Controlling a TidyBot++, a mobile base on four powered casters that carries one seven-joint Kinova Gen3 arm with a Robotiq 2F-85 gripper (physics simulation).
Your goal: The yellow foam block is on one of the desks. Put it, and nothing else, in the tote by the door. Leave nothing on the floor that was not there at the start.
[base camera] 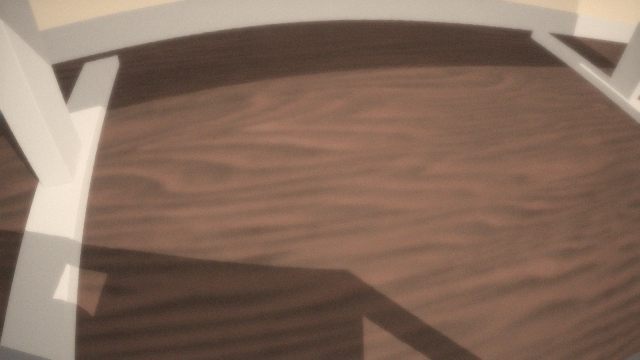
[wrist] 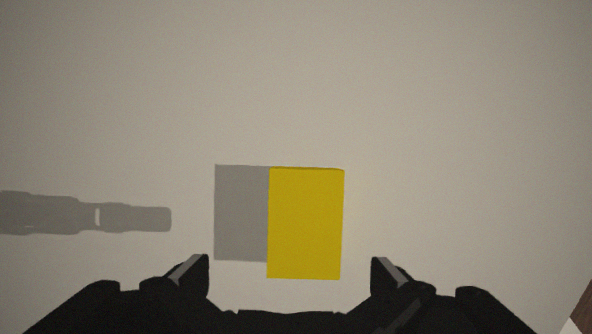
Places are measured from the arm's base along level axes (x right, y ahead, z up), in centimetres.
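Where they show: gripper, fingertip midpoint: (wrist: 289, 274).
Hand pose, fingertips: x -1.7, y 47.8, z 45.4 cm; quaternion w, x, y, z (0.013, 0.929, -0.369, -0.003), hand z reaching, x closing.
Things, the pixels of their top centre, and the offset from my fingertips. "spot": a spot on its surface instead. Level surfaces: height alone.
- yellow foam block at its top centre: (wrist: 305, 225) dx +1.2, dy -0.3, dz -8.6 cm
- pale desk top at its surface level: dz -13.1 cm
- foot at a spot on its surface: (base camera: 55, 210) spot: dx -31.0, dy -13.0, dz -82.6 cm
- wood floor at its surface level: dz -85.1 cm
The yellow foam block (wrist: 305, 223) lies on the pale desk top (wrist: 425, 100) in the wrist view, its long sides running up and down the view, with its grey shadow along its left side. My gripper (wrist: 289, 274) is open, its two fingertips wide apart at the bottom of the wrist view. The block's near end shows between and a little beyond the fingertips, somewhat right of the middle, touching neither. The gripper's shadow falls on the desk at the left, apart from the block's shadow. The tote does not show in either view.
In the base camera view, a white desk leg and foot (base camera: 55, 210) stand at the left, and another white foot bar (base camera: 575, 65) is at the upper right. A pale wall base (base camera: 300, 11) runs across the back of the wood floor (base camera: 325, 175). The desk's edge shows at the wrist view's lower right.
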